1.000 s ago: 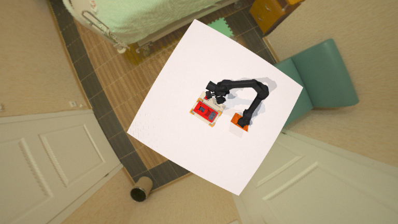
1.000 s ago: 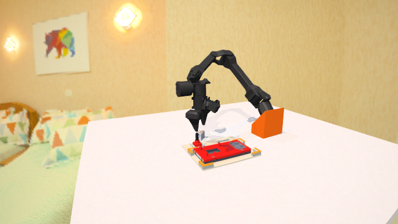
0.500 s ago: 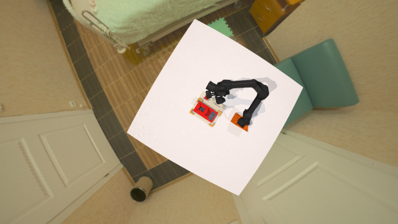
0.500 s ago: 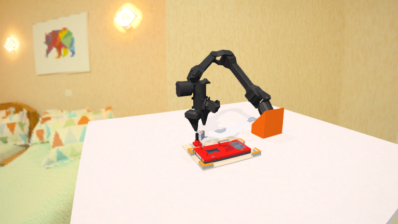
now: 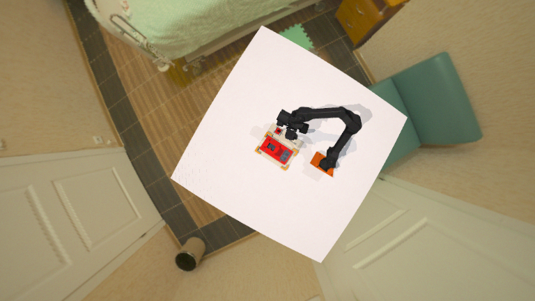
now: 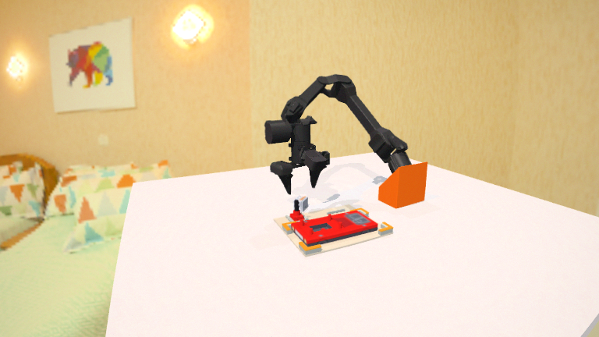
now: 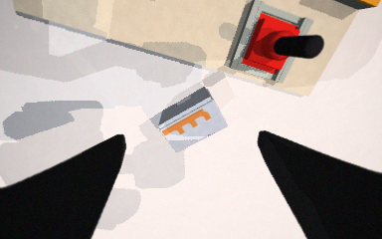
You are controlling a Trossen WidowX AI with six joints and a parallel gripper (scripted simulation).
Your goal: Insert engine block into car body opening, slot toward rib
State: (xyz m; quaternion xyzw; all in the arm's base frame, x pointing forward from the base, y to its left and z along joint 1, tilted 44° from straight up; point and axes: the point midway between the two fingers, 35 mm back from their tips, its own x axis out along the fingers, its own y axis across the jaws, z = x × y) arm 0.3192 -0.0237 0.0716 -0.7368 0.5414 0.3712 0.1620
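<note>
My gripper tip is now 50 mm above the grey engine block.
</note>
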